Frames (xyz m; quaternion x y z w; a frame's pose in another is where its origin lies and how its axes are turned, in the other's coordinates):
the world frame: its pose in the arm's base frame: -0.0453 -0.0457 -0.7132 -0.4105 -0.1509 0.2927 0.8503
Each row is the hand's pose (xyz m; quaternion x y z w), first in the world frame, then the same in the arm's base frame.
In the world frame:
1: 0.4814 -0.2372 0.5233 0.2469 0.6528 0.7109 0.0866
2: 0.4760 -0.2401 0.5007 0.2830 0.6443 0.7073 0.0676
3: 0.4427 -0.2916 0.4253 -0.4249 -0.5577 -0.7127 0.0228
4: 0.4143 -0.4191 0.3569 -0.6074 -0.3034 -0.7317 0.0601
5: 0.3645 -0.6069 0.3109 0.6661 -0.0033 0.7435 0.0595
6: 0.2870 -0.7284 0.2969 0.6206 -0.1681 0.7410 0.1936
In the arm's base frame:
1: 0.1603 0.4561 -0.1957 -0.1240 0.9061 0.3991 0.0654
2: 0.1684 0.4375 -0.2075 -0.0824 0.9108 0.3994 0.0638
3: 0.1991 0.3455 -0.2141 0.0999 0.8946 0.4345 0.0306
4: 0.2585 0.2235 -0.1565 0.3419 0.7452 0.5717 0.0298
5: 0.3126 0.0721 -0.0380 0.4307 0.4884 0.7515 0.1059
6: 0.3042 -0.0443 0.0477 0.3856 0.3137 0.8494 0.1771

